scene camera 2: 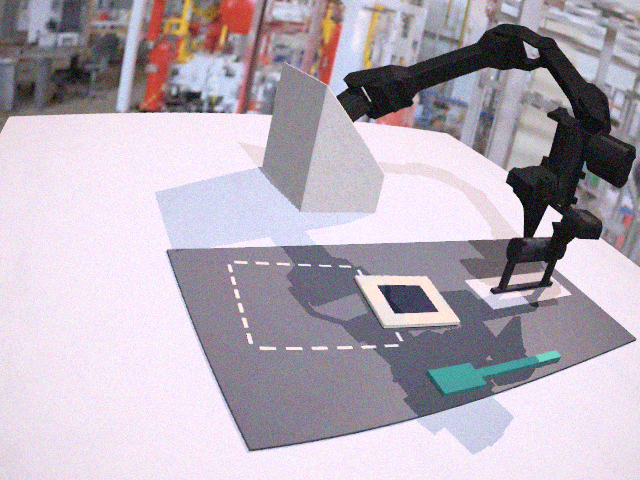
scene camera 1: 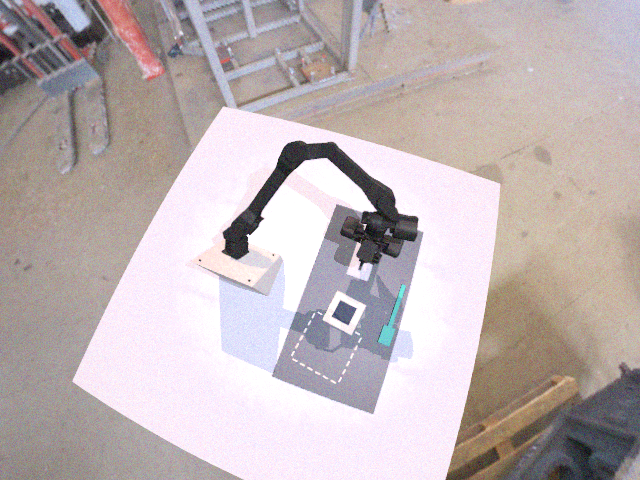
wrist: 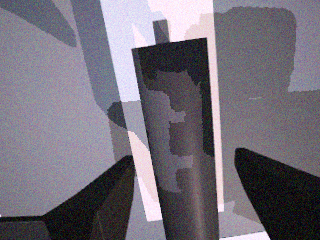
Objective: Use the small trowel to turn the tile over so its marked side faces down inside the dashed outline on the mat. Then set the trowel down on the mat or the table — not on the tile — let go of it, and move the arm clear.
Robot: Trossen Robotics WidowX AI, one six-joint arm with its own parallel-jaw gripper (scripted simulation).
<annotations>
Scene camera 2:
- gripper
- teal trowel
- grey mat
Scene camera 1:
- gripper
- grey mat
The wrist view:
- gripper
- grey mat
</annotations>
